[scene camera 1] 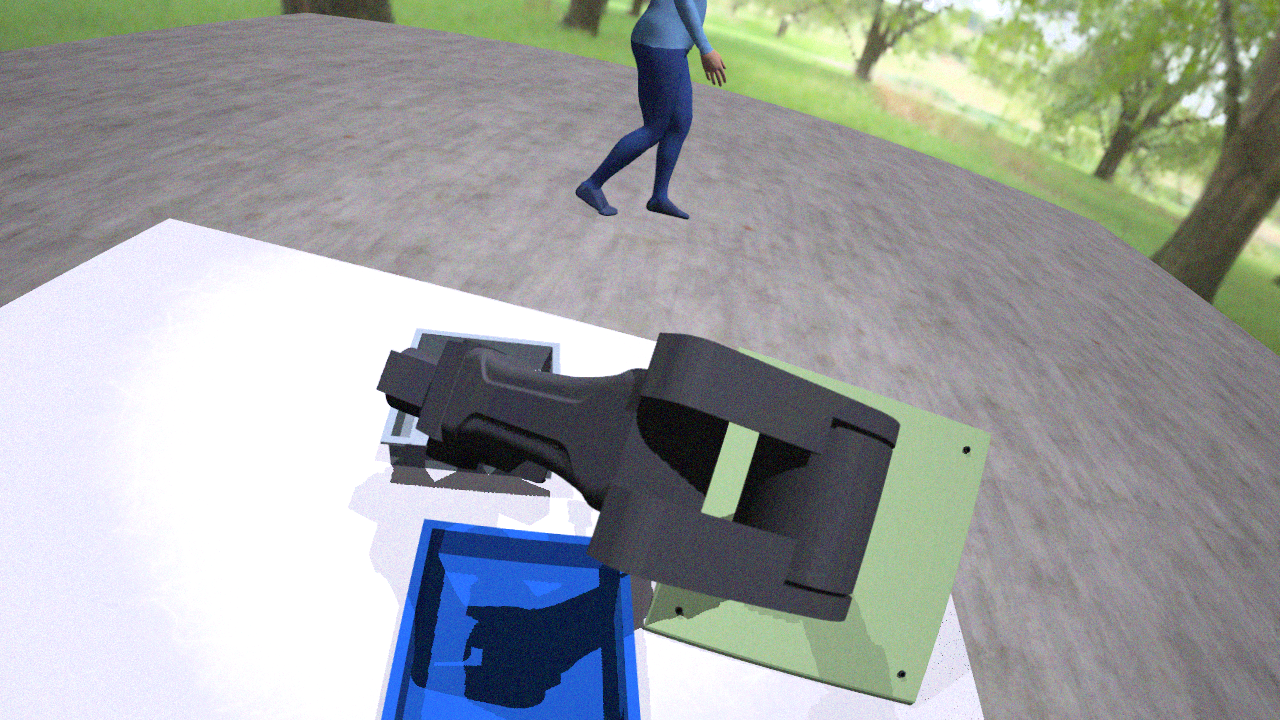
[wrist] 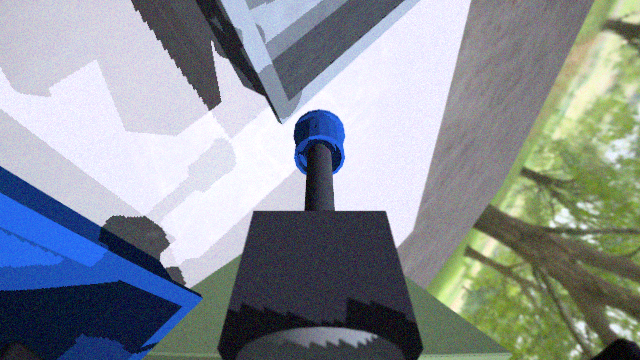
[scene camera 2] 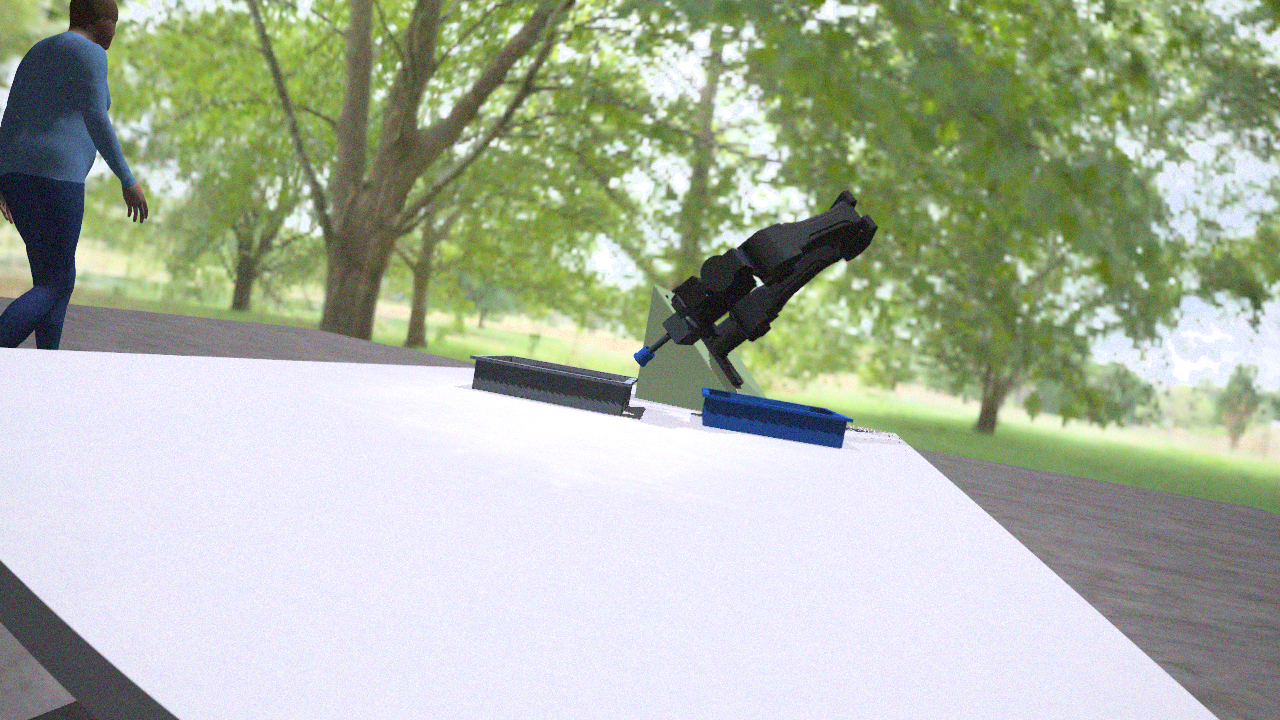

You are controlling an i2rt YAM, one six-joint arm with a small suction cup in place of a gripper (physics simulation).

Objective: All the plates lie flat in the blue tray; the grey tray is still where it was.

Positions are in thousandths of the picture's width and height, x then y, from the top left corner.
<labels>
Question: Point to a blue tray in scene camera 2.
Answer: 581, 574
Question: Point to my suction cup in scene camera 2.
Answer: At 502, 497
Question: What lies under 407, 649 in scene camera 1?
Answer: My suction cup.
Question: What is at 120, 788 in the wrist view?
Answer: A blue tray.
</labels>
